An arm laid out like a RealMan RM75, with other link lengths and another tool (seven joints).
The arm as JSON. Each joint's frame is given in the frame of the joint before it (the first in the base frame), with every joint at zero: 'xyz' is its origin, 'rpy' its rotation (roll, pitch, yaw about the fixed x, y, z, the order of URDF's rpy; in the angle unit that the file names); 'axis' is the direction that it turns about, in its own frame. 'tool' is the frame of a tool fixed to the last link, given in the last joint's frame.
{
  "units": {
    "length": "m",
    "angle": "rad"
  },
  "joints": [
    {
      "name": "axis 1",
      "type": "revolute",
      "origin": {
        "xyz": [
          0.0,
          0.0,
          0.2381
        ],
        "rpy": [
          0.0,
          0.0,
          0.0
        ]
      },
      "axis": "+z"
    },
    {
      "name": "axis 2",
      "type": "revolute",
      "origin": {
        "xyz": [
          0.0,
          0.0,
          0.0
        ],
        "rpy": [
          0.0,
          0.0,
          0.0
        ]
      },
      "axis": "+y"
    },
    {
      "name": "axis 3",
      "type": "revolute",
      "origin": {
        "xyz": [
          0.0,
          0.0,
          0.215
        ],
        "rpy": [
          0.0,
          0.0,
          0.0
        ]
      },
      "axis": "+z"
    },
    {
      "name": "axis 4",
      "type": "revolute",
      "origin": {
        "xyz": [
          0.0,
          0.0,
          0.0
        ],
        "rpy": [
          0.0,
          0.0,
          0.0
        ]
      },
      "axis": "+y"
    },
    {
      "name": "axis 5",
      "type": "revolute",
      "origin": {
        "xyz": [
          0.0,
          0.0,
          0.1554
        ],
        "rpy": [
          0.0,
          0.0,
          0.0
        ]
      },
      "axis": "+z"
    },
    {
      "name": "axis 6",
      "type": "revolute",
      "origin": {
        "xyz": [
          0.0,
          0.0,
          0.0
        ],
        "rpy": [
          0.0,
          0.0,
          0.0
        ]
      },
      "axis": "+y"
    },
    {
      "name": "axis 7",
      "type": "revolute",
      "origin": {
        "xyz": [
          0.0,
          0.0,
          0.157
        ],
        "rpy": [
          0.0,
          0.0,
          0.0
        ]
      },
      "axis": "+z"
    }
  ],
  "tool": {
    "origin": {
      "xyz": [
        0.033,
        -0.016,
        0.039
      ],
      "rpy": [
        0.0,
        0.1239,
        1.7
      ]
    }
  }
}
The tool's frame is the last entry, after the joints.
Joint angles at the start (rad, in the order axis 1, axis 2, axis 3, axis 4, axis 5, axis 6, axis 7):
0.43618 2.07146 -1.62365 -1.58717 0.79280 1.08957 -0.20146
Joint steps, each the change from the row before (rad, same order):
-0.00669 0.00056 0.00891 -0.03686 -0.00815 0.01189 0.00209
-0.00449 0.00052 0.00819 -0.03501 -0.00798 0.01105 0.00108
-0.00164 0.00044 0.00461 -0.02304 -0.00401 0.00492 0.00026
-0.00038 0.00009 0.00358 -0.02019 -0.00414 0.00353 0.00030
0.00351 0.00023 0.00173 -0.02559 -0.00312 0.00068 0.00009
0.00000 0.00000 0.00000 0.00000 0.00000 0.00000 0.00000
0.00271 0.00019 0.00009 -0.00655 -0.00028 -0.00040 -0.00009
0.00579 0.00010 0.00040 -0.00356 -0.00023 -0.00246 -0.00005
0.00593 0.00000 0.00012 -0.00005 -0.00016 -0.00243 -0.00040
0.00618 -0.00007 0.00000 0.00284 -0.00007 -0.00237 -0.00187
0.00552 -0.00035 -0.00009 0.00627 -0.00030 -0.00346 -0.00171
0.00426 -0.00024 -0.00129 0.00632 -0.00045 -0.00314 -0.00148
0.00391 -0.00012 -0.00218 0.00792 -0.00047 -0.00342 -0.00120
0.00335 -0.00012 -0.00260 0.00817 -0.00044 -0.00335 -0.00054
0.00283 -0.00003 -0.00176 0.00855 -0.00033 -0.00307 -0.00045
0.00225 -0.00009 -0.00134 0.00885 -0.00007 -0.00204 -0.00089
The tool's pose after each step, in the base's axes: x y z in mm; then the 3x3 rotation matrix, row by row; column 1 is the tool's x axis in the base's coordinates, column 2 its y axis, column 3 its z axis. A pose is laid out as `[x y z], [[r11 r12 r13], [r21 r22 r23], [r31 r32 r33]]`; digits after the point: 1 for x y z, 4 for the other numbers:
[133.4 303.4 -42.3], [[-0.7972 -0.5969 -0.0906], [-0.5698 0.6943 0.4396], [-0.1996 0.4021 -0.8936]]
[129.1 304.3 -37.3], [[-0.7867 -0.6094 -0.0988], [-0.5810 0.6769 0.4519], [-0.2085 0.4129 -0.8866]]
[125.3 305.1 -34.0], [[-0.7785 -0.6185 -0.1069], [-0.5901 0.6632 0.4603], [-0.2138 0.4214 -0.8813]]
[121.8 306.0 -31.0], [[-0.7703 -0.6274 -0.1142], [-0.5988 0.6499 0.4681], [-0.2195 0.4289 -0.8763]]
[115.3 307.5 -27.7], [[-0.7561 -0.6416 -0.1290], [-0.6146 0.6284 0.4768], [-0.2248 0.4397 -0.8695]]
[115.3 307.5 -27.7], [[-0.7561 -0.6416 -0.1290], [-0.6146 0.6284 0.4768], [-0.2248 0.4397 -0.8695]]
[112.8 308.0 -27.0], [[-0.7511 -0.6463 -0.1345], [-0.6204 0.6215 0.4785], [-0.2257 0.4428 -0.8678]]
[109.9 309.1 -26.3], [[-0.7457 -0.6512 -0.1408], [-0.6266 0.6136 0.4805], [-0.2265 0.4466 -0.8656]]
[107.8 310.2 -26.1], [[-0.7415 -0.6550 -0.1450], [-0.6313 0.6081 0.4814], [-0.2272 0.4485 -0.8644]]
[106.3 311.2 -26.2], [[-0.7376 -0.6589 -0.1474], [-0.6355 0.6038 0.4813], [-0.2281 0.4487 -0.8641]]
[105.8 312.3 -26.6], [[-0.7358 -0.6609 -0.1476], [-0.6372 0.6019 0.4813], [-0.2293 0.4482 -0.8640]]
[105.7 313.0 -27.2], [[-0.7344 -0.6626 -0.1468], [-0.6385 0.6013 0.4804], [-0.2301 0.4466 -0.8647]]
[106.0 313.6 -28.2], [[-0.7339 -0.6636 -0.1450], [-0.6390 0.6021 0.4788], [-0.2304 0.4440 -0.8659]]
[106.5 314.0 -29.4], [[-0.7342 -0.6638 -0.1428], [-0.6387 0.6039 0.4768], [-0.2303 0.4412 -0.8673]]
[107.3 314.3 -30.4], [[-0.7354 -0.6630 -0.1401], [-0.6374 0.6066 0.4752], [-0.2301 0.4387 -0.8687]]
[108.4 314.6 -31.5], [[-0.7371 -0.6619 -0.1364], [-0.6355 0.6102 0.4731], [-0.2299 0.4354 -0.8704]]

